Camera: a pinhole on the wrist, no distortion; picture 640 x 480 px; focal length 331.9 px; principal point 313.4 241.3 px. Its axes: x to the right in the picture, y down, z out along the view. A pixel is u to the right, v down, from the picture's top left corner.
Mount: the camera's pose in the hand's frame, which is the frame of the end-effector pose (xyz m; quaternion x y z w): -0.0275 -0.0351 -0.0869 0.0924 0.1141 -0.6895 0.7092
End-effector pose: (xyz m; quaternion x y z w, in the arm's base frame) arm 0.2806 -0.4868 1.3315 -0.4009 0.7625 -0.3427 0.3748
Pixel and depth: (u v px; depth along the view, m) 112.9 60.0 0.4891
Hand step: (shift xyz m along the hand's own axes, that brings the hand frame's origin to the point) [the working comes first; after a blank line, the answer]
In the camera's frame: -0.2955 -0.2672 0.4891

-0.2844 0.0980 0.4736
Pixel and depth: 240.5 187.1 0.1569
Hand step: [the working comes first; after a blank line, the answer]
In the camera's frame: -0.0345 -0.0256 0.1569

-0.0485 -0.0482 0.0739
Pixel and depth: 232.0 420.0 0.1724
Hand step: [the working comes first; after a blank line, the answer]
In the camera's frame: -0.0423 0.0928 0.1724

0.0702 -0.0414 0.0879
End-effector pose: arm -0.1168 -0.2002 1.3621 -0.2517 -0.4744 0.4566 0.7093
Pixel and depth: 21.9 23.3 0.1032
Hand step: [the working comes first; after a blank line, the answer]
In the camera's frame: -0.0906 -0.0678 0.1032

-0.0938 0.0197 0.0399
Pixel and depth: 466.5 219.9 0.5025
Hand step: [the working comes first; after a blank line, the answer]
In the camera's frame: 0.2318 -0.0324 0.5025

-0.0372 -0.4029 0.3277
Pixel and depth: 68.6 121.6 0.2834
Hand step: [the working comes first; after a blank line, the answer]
In the camera's frame: -0.2090 -0.1022 0.2834

-0.1247 0.0799 0.2474
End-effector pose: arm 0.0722 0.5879 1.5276 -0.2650 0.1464 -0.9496 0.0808
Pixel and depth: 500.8 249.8 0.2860
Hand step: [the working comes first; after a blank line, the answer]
In the camera's frame: 0.1615 0.0073 0.2860

-0.0066 -0.2719 0.1399
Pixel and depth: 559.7 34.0 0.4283
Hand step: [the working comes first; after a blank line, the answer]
In the camera's frame: 0.3178 -0.2675 0.4283

-0.2727 -0.4714 0.2380
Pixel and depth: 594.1 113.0 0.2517
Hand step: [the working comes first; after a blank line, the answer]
In the camera's frame: 0.2129 -0.0973 0.2517

-0.1111 -0.3145 0.0949
